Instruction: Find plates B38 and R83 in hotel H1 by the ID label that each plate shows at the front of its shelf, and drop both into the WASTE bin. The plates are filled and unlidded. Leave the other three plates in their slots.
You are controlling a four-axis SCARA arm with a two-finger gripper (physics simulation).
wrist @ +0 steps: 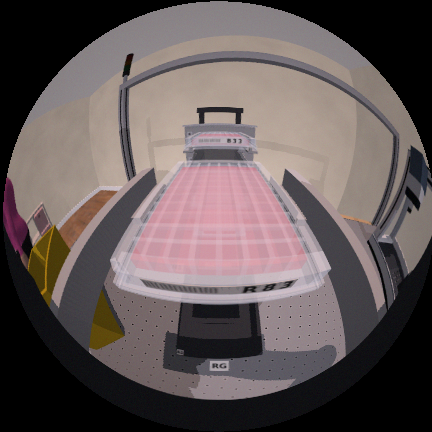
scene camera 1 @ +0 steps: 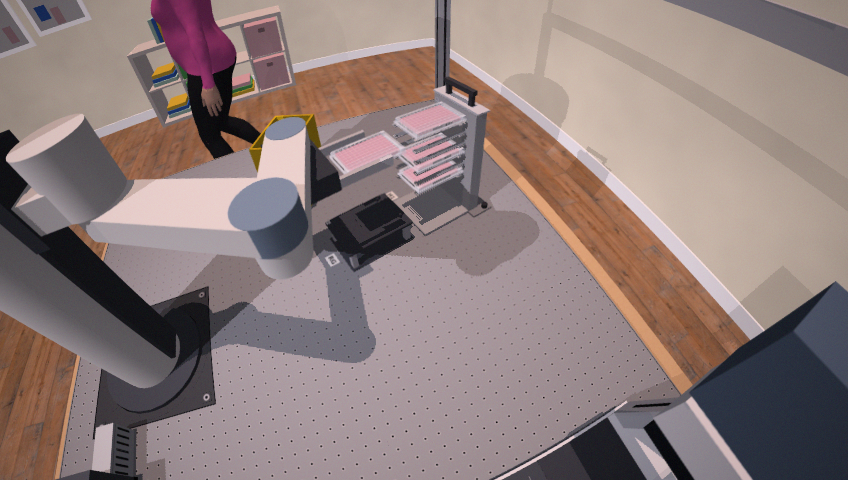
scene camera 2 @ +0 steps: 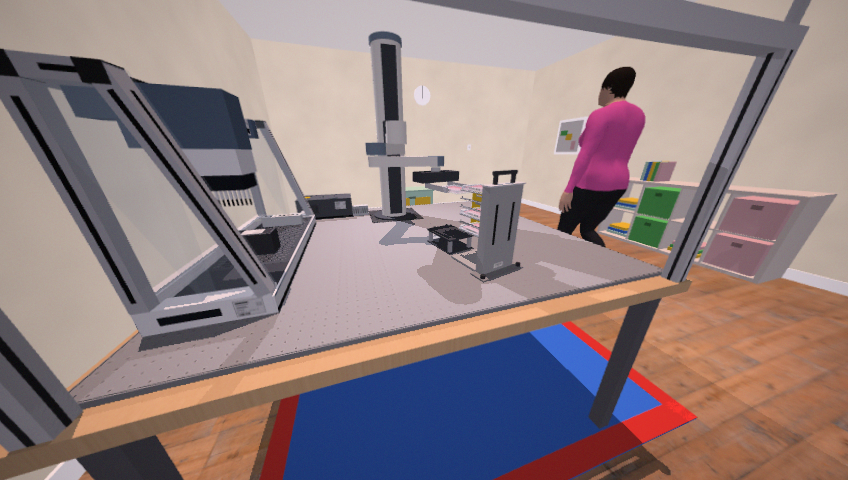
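Seen in the pictures: gripper, fingertip midpoint: (wrist: 218, 175) (scene camera 1: 377, 146) (scene camera 2: 459, 188); arm's base, origin of the base link: (scene camera 1: 157, 359) (scene camera 2: 394, 216).
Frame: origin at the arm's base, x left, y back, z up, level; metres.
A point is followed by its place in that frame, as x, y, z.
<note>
My gripper (scene camera 1: 364, 153) @(0.141, -0.617, 0.255) (scene camera 2: 447, 186) @(0.141, -0.617, 0.255) (wrist: 218, 175) @(0.141, -0.617, 0.255) is shut on plate R83 (scene camera 1: 371, 149) @(0.134, -0.603, 0.256) (wrist: 218, 220) @(0.129, -0.562, 0.257), a clear, unlidded plate with pink wells, held level. Its front label R83 reads plainly in the wrist view. The plate is out in front of hotel H1 (scene camera 1: 474, 157) @(0.116, -0.824, 0.183) (scene camera 2: 498, 228) @(0.172, -0.838, 0.165) (wrist: 221, 128) @(0.180, -0.806, 0.284), high above the table. Plate B33 (scene camera 1: 429, 120) @(0.156, -0.735, 0.277) (wrist: 214, 140) @(0.161, -0.680, 0.274) sits in the top slot. Below it are more pink plates (scene camera 1: 433, 172) @(0.157, -0.744, 0.136), with labels I cannot read. No label B38 shows. The yellow bin (scene camera 1: 313, 132) @(0.411, -0.512, 0.171) (wrist: 59, 255) @(0.382, -0.497, 0.181) stands beyond the arm, partly hidden by it; no WASTE label is readable.
A black stand (scene camera 1: 351, 233) @(0.110, -0.527, 0.073) (scene camera 2: 450, 233) @(0.122, -0.595, 0.073) (wrist: 220, 332) @(0.119, -0.537, 0.073) marked RG is on the table below the held plate. A person in pink (scene camera 1: 208, 50) (scene camera 2: 612, 142) stands behind the bin. A large blue-grey machine (scene camera 1: 779, 368) @(-0.480, -0.698, 0.475) (scene camera 2: 190, 115) @(-0.529, -0.778, 0.451) is at the opposite side.
</note>
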